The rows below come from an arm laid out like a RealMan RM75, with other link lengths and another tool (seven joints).
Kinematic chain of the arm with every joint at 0, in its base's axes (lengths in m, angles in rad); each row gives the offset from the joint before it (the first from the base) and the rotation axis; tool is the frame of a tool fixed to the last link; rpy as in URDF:
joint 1: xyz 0 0 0.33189 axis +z
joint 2: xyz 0 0 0 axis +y
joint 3: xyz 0 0 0.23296 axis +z
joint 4: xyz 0 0 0 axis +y
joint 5: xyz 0 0 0.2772 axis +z
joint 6: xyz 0 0 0 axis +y
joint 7: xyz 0 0 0.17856 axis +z
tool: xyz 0.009 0.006 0.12 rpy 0 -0.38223 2.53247
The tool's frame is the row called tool.
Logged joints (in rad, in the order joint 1, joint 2, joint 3, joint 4, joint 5, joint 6, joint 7), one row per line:
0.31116, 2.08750, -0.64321, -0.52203, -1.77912, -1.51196, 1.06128
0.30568, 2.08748, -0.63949, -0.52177, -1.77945, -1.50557, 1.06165
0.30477, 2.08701, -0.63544, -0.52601, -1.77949, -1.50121, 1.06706
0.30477, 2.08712, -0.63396, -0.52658, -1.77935, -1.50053, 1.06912
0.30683, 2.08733, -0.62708, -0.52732, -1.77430, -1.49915, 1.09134
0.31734, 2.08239, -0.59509, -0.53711, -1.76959, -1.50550, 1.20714
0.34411, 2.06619, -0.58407, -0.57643, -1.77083, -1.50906, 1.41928
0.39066, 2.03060, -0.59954, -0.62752, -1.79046, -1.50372, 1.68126
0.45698, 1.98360, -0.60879, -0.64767, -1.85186, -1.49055, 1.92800
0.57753, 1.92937, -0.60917, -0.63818, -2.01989, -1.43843, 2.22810
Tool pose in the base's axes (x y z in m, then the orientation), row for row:
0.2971, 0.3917, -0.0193, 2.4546, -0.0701, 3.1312
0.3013, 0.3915, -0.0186, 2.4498, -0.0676, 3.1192
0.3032, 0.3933, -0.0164, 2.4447, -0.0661, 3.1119
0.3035, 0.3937, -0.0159, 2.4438, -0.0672, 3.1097
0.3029, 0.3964, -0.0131, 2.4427, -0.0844, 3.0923
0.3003, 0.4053, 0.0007, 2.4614, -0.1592, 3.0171
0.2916, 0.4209, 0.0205, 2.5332, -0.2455, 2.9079
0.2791, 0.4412, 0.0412, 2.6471, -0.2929, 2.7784
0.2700, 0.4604, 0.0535, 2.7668, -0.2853, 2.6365
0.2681, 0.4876, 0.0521, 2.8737, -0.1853, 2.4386
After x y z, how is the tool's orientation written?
As angles about the fixed x, y, z axes (roll, pitch, yaw), in radians.
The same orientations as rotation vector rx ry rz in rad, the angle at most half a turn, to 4 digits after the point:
-0.0514, -2.8986, -1.0374
-0.0679, -2.9017, -1.0470
-0.0780, -2.9025, -1.0560
-0.0818, -2.9016, -1.0573
-0.1158, -2.8899, -1.0565
-0.2580, -2.8441, -1.0223
-0.4388, -2.7978, -0.9231
-0.6176, -2.7772, -0.7816
-0.7992, -2.7816, -0.6350
-1.0764, -2.8251, -0.4792

